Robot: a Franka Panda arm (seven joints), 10 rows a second.
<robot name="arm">
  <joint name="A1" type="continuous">
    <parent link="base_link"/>
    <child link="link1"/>
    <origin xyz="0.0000 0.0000 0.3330"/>
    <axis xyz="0 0 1"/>
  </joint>
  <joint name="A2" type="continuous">
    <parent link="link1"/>
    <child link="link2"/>
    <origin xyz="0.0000 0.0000 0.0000" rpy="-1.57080 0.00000 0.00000"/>
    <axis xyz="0 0 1"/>
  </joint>
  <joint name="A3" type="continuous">
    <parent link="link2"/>
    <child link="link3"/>
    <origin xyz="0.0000 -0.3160 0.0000" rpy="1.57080 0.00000 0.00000"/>
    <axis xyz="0 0 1"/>
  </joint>
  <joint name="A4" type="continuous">
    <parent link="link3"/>
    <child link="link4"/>
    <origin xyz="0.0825 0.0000 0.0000" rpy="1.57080 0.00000 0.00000"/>
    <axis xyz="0 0 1"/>
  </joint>
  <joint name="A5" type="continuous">
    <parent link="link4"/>
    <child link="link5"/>
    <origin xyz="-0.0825 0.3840 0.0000" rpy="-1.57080 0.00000 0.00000"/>
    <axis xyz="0 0 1"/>
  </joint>
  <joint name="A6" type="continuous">
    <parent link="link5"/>
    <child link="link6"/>
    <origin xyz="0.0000 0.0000 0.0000" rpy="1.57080 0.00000 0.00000"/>
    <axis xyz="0 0 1"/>
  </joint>
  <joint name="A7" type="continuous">
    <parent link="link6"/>
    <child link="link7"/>
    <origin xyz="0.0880 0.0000 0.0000" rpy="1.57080 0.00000 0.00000"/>
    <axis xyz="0 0 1"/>
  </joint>
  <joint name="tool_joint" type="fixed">
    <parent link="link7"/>
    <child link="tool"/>
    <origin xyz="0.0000 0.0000 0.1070"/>
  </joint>
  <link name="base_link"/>
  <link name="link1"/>
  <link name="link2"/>
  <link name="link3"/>
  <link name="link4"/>
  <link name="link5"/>
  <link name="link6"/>
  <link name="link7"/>
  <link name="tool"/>
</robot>
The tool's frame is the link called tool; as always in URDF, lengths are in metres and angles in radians. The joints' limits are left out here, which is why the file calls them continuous.
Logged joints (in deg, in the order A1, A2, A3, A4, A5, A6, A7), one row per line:
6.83 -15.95 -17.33 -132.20 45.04 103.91 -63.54
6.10 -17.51 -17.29 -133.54 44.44 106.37 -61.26
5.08 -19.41 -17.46 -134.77 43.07 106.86 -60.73
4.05 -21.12 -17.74 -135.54 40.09 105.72 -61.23
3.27 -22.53 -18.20 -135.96 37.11 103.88 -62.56
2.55 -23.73 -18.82 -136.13 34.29 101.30 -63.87
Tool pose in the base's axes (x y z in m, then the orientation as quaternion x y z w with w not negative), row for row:
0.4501 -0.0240 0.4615 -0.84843 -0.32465 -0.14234 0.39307
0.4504 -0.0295 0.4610 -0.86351 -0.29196 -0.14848 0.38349
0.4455 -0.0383 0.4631 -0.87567 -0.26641 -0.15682 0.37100
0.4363 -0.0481 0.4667 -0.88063 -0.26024 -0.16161 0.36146
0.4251 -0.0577 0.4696 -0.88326 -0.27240 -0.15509 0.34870
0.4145 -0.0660 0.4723 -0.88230 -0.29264 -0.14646 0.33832
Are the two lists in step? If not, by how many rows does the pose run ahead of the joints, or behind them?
The pose runs 1 row behind the joints: the pose in row i belongs to the joints in row i - 1.
